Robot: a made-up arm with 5 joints.
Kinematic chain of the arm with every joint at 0, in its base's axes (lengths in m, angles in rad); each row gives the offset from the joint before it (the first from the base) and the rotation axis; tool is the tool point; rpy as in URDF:
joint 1: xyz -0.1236 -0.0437 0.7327 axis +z
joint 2: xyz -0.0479 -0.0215 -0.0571 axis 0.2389 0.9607 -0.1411
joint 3: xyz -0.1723 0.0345 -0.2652 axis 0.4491 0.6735 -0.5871
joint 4: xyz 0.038 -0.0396 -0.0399 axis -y
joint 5: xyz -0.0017 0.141 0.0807 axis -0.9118 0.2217 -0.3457
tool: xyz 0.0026 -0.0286 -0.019 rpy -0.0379 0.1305 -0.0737
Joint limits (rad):
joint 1: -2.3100..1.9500
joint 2: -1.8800..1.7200
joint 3: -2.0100..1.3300
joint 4: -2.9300..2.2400
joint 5: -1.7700..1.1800
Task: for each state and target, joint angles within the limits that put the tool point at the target. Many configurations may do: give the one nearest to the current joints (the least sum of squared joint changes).
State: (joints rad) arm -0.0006 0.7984 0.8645 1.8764 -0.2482
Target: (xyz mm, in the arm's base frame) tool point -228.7 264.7 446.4
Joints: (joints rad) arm -0.8022 0.3104 0.7014 2.1665 -0.1698
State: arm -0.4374 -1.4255 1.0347 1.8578 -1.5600
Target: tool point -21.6 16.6 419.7
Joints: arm 0.0163 -1.0500 1.1659 1.7039 -1.7032
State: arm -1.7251 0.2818 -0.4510 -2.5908 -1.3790
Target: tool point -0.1 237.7 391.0
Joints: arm -1.4504 0.3600 -0.4243 -2.4272 -1.2430
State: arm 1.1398 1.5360 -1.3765 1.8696 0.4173
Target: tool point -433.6 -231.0 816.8
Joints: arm 0.9314 1.7200 -2.0100 2.0984 0.4105
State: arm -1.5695 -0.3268 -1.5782 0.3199 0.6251
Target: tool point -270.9 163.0 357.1
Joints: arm -0.7611 -0.0725 -1.4547 0.3276 0.6135
